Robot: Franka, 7 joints.
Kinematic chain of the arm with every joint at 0, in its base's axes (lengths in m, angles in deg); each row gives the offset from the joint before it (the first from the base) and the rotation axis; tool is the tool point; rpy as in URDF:
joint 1: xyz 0 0 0.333 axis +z
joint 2: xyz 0 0 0 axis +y
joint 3: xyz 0 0 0.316 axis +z
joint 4: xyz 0.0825 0 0 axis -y
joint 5: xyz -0.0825 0 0.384 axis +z
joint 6: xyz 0 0 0 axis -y
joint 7: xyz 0.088 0 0 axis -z
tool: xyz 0 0 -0.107 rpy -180 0 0
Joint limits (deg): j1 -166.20..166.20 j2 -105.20..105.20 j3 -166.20..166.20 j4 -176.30..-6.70 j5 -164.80..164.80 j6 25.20..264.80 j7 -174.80..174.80
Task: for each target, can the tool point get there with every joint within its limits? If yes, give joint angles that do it. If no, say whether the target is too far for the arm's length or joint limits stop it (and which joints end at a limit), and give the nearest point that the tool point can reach.
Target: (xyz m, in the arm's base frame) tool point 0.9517 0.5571 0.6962
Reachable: no: too far | nearest point 0.7032 0.4116 0.6014 | short by 0.303 m
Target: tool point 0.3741 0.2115 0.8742
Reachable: yes | joints -36.10 -34.17 47.26 -101.91 -129.56 102.65 -30.51
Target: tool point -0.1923 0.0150 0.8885
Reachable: yes | joints -62.21 -78.45 -27.04 -105.79 -121.98 192.68 122.80
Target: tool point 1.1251 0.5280 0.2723
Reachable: no: too far | nearest point 0.7757 0.3640 0.2912 | short by 0.386 m
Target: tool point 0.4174 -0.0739 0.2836
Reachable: yes | joints 65.22 74.98 -98.23 -132.55 74.63 49.75 39.80
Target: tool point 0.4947 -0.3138 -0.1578
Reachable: yes | joints -27.61 87.17 -9.29 -62.81 28.18 107.58 -141.37
